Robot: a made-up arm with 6 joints. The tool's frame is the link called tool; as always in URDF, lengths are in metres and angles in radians.
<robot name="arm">
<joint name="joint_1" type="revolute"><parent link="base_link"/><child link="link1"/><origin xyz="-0.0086 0.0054 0.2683" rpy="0 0 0"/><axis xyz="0 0 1"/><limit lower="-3.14" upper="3.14"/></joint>
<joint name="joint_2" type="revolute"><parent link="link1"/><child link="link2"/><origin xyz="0.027 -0.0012 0.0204" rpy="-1.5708 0 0"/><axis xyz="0 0 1"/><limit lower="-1.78" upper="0.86"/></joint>
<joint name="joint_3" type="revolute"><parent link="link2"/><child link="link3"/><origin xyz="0.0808 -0.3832 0.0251" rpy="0 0 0"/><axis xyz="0 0 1"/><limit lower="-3.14" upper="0.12"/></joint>
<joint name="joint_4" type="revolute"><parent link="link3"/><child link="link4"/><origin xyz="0.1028 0.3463 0.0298" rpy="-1.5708 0 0"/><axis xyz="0 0 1"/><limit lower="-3.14" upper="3.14"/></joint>
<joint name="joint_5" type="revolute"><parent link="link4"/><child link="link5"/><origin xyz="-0.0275 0.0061 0.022" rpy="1.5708 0 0"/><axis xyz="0 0 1"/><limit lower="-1.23" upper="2.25"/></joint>
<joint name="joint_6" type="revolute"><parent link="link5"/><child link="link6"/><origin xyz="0.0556 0.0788 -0.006" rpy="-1.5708 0 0"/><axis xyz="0 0 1"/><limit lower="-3.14" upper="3.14"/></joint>
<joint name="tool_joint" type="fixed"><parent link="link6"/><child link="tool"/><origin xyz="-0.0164 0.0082 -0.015" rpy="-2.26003 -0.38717 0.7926"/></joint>
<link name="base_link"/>
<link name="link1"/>
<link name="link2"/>
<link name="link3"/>
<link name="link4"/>
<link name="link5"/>
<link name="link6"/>
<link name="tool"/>
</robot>
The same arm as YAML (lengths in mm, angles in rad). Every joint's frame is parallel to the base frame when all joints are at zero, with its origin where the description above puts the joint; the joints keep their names.
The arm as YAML. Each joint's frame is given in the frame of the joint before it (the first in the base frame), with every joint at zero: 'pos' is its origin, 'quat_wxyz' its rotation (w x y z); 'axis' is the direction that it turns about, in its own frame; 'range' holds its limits. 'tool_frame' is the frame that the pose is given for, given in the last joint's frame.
length_unit: mm
angle_unit: rad
joints:
  - joint: joint_1
    pos: [-8.6, 5.4, 268.3]
    quat_wxyz: [1.0, 0.0, 0.0, 0.0]
    axis: [0.0, 0.0, 1.0]
    range: [-3.14, 3.14]
  - joint: joint_2
    pos: [27.0, -1.2, 20.4]
    quat_wxyz: [1.0, 0.0, 0.0, 0.0]
    axis: [0.0, 1.0, 0.0]
    range: [-1.78, 0.86]
  - joint: joint_3
    pos: [80.8, 25.1, 383.2]
    quat_wxyz: [1.0, 0.0, 0.0, 0.0]
    axis: [0.0, 1.0, 0.0]
    range: [-3.14, 0.12]
  - joint: joint_4
    pos: [102.8, 29.8, -346.3]
    quat_wxyz: [1.0, 0.0, 0.0, 0.0]
    axis: [0.0, 0.0, -1.0]
    range: [-3.14, 3.14]
  - joint: joint_5
    pos: [-27.5, -6.1, -22.0]
    quat_wxyz: [1.0, 0.0, 0.0, 0.0]
    axis: [0.0, 1.0, 0.0]
    range: [-1.23, 2.25]
  - joint: joint_6
    pos: [55.6, -6.0, -78.8]
    quat_wxyz: [1.0, 0.0, 0.0, 0.0]
    axis: [0.0, 0.0, -1.0]
    range: [-3.14, 3.14]
tool_frame:
  pos: [-16.4, -8.2, 15.0]
  quat_wxyz: [0.787057, 0.453386, -0.001109, -0.418308]

